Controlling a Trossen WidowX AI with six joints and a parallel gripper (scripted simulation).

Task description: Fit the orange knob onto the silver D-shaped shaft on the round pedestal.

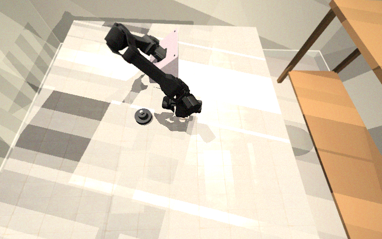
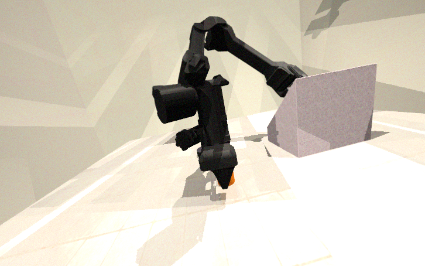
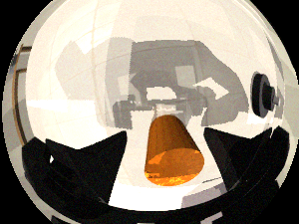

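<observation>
Right now my gripper tip is 30 mm below the orange knob. Also, from my gripper tip: black round pedestal 200 mm to the right, 30 mm ahead, 20 mm above.
</observation>
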